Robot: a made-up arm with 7 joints. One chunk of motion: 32 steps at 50 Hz.
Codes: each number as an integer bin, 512 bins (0 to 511) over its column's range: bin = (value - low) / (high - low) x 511, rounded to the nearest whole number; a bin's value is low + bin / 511 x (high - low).
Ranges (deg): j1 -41..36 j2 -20..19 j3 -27..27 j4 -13..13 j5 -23..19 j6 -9..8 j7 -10..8
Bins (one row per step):
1: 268 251 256 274 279 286 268
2: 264 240 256 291 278 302 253
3: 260 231 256 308 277 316 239
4: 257 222 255 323 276 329 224
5: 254 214 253 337 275 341 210
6: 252 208 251 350 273 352 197
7: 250 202 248 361 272 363 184
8: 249 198 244 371 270 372 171
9: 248 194 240 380 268 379 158
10: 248 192 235 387 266 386 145
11: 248 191 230 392 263 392 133
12: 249 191 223 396 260 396 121
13: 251 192 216 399 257 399 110
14: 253 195 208 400 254 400 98
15: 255 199 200 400 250 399 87
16: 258 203 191 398 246 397 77
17: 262 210 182 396 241 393 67
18: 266 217 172 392 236 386 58
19: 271 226 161 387 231 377 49
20: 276 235 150 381 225 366 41
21: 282 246 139 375 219 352 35
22: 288 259 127 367 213 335 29
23: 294 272 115 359 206 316 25
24: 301 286 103 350 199 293 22
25: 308 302 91 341 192 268 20
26: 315 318 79 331 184 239 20
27: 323 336 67 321 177 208 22
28: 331 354 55 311 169 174 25
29: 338 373 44 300 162 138 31
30: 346 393 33 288 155 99 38
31: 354 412 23 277 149 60 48
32: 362 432 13 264 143 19 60
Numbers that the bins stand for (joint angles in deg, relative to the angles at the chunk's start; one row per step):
1: -0.62 -0.84 0.05 0.94 -0.07 0.51 -0.56
2: -1.22 -1.68 0.05 1.81 -0.15 1.05 -1.09
3: -1.82 -2.37 0.05 2.67 -0.23 1.51 -1.58
4: -2.27 -3.06 -0.05 3.43 -0.32 1.95 -2.11
5: -2.73 -3.67 -0.26 4.15 -0.40 2.34 -2.60
6: -3.03 -4.13 -0.48 4.81 -0.56 2.71 -3.06
7: -3.33 -4.58 -0.79 5.37 -0.64 3.08 -3.52
8: -3.48 -4.89 -1.22 5.88 -0.81 3.38 -3.98
9: -3.63 -5.19 -1.64 6.33 -0.97 3.61 -4.43
10: -3.63 -5.35 -2.17 6.69 -1.14 3.84 -4.89
11: -3.63 -5.42 -2.69 6.95 -1.38 4.04 -5.32
12: -3.48 -5.42 -3.43 7.15 -1.63 4.17 -5.74
13: -3.18 -5.35 -4.17 7.30 -1.88 4.27 -6.13
14: -2.88 -5.12 -5.02 7.35 -2.12 4.31 -6.55
15: -2.58 -4.81 -5.86 7.35 -2.45 4.27 -6.94
16: -2.12 -4.51 -6.82 7.25 -2.78 4.21 -7.29
17: -1.52 -3.97 -7.77 7.15 -3.19 4.07 -7.64
18: -0.92 -3.44 -8.82 6.95 -3.60 3.84 -7.96
19: -0.16 -2.75 -9.99 6.69 -4.01 3.54 -8.27
20: 0.59 -2.06 -11.15 6.39 -4.51 3.18 -8.56
21: 1.49 -1.23 -12.31 6.08 -5.00 2.71 -8.77
22: 2.40 -0.23 -13.58 5.67 -5.49 2.14 -8.98
23: 3.30 0.76 -14.85 5.27 -6.07 1.51 -9.12
24: 4.36 1.83 -16.12 4.81 -6.64 0.75 -9.23
25: 5.41 3.05 -17.38 4.35 -7.22 -0.08 -9.30
26: 6.47 4.27 -18.65 3.84 -7.88 -1.05 -9.30
27: 7.67 5.64 -19.92 3.33 -8.45 -2.08 -9.23
28: 8.88 7.02 -21.19 2.82 -9.11 -3.21 -9.12
29: 9.93 8.47 -22.35 2.26 -9.68 -4.41 -8.91
30: 11.14 9.99 -23.51 1.65 -10.26 -5.71 -8.66
31: 12.34 11.44 -24.57 1.09 -10.75 -7.00 -8.31
32: 13.55 12.97 -25.63 0.43 -11.25 -8.37 -7.89

